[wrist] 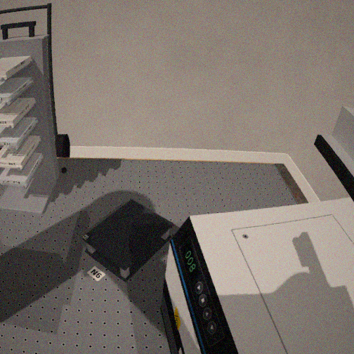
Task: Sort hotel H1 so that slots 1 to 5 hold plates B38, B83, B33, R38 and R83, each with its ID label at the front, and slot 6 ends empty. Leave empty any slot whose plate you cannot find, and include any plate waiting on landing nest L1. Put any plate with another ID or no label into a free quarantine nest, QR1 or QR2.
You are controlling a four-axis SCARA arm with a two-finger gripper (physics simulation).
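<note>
A grey plate hotel [44, 100] stands at the left edge of the wrist view, partly cut off. Several pale plates lie one above another on its levels, including a top plate [15, 66] and a low plate [22, 172]. Small dark marks show on their edges, too small to read surely. Its name label does not show. Part of my gripper [334, 161] shows at the right edge, apart from the hotel and holding nothing; it is open. Nests L1, QR1 and QR2 cannot be made out in this view.
A dark square nest [127, 237] with corner posts lies on the perforated deck [65, 310], beside a label [96, 273] reading N6. It bears no plate. A white instrument [265, 260] with a green display [190, 261] fills the lower right. A pale rim [175, 154] edges the deck.
</note>
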